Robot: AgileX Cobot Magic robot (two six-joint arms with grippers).
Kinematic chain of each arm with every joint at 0, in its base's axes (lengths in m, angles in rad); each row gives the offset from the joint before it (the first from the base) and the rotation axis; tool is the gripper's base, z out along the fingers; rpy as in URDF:
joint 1: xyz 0 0 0.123 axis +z
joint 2: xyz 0 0 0 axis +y
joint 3: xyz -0.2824 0 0.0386 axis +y
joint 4: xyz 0.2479 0 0.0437 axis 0.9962 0 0.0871
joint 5: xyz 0 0 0 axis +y
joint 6: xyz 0.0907 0 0.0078 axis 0.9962 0 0.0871
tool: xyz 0 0 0 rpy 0 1.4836 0
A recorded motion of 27 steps. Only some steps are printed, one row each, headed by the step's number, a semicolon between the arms.
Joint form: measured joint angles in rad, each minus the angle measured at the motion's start. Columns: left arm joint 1, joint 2, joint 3, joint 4, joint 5, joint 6; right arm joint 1, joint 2, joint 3, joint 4, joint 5, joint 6.
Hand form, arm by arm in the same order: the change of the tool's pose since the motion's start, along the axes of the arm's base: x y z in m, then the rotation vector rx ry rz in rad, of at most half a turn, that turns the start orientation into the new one. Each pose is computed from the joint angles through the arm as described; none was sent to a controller.
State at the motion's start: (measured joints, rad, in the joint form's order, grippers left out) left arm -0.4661 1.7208 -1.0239 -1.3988 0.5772 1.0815; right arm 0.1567 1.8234 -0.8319 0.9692 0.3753 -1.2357
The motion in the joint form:
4: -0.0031 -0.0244 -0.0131 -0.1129 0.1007 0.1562; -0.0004 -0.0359 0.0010 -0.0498 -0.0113 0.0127
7: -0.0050 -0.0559 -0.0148 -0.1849 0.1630 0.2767; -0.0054 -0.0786 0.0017 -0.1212 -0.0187 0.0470
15: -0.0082 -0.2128 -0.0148 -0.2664 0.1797 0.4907; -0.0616 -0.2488 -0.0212 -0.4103 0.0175 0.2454
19: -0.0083 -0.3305 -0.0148 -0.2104 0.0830 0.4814; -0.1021 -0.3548 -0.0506 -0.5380 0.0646 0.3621
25: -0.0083 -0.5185 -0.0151 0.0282 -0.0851 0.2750; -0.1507 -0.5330 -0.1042 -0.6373 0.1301 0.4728
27: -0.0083 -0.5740 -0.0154 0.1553 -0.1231 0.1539; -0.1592 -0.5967 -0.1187 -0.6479 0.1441 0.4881
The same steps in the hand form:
4: -0.0061 -0.0072 0.0196 -0.0974 -0.0818 -0.1024; -0.0006 -0.0020 0.0104 -0.0269 -0.0425 0.0215
7: -0.0126 -0.0095 0.0366 -0.1607 -0.1724 -0.1707; -0.0017 -0.0057 0.0226 -0.0569 -0.0848 0.0372
15: -0.0353 -0.0001 0.0947 -0.2196 -0.4739 -0.2322; -0.0078 -0.0294 0.0756 -0.1435 -0.2127 0.0268
19: -0.0503 0.0148 0.1265 -0.1670 -0.6060 -0.1778; -0.0151 -0.0445 0.1117 -0.1718 -0.2825 -0.0213
25: -0.0794 0.0451 0.1683 -0.0658 -0.7336 -0.0438; -0.0372 -0.0608 0.1737 -0.1846 -0.4287 -0.1026
27: -0.0896 0.0552 0.1784 -0.0340 -0.7555 -0.0017; -0.0485 -0.0632 0.1943 -0.1821 -0.4899 -0.1205

